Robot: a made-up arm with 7 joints.
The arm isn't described. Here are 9 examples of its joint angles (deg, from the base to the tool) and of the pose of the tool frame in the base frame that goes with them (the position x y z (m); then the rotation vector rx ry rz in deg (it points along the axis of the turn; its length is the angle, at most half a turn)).
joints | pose
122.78 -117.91 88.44 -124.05 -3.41 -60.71 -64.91 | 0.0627 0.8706 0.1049 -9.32 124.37 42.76
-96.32 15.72 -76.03 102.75 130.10 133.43 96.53 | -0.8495 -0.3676 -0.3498 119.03 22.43 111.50
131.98 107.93 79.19 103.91 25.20 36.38 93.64 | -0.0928 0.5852 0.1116 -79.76 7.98 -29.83
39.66 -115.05 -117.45 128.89 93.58 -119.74 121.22 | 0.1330 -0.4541 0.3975 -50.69 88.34 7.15
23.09 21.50 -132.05 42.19 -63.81 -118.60 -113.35 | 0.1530 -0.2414 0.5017 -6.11 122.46 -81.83
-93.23 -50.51 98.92 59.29 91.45 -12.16 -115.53 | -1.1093 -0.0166 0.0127 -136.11 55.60 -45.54
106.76 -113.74 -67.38 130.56 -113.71 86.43 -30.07 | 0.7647 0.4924 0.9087 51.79 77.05 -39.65
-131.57 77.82 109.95 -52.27 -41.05 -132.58 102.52 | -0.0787 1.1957 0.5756 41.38 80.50 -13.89
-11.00 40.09 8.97 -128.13 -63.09 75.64 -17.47 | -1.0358 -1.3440 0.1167 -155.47 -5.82 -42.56
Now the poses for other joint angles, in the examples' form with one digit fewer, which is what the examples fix.
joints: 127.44 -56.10 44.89 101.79 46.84 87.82 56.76
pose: 0.018 0.285 -0.235 110.6 -8.9 70.4
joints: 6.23 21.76 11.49 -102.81 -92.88 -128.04 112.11
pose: -0.013 -1.740 0.410 -27.2 42.3 127.5
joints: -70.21 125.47 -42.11 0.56 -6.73 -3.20 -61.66
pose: -0.148 -0.990 0.217 -89.4 -91.9 -56.6
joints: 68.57 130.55 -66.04 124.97 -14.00 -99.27 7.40
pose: 0.891 -0.271 0.260 65.5 33.2 -90.7
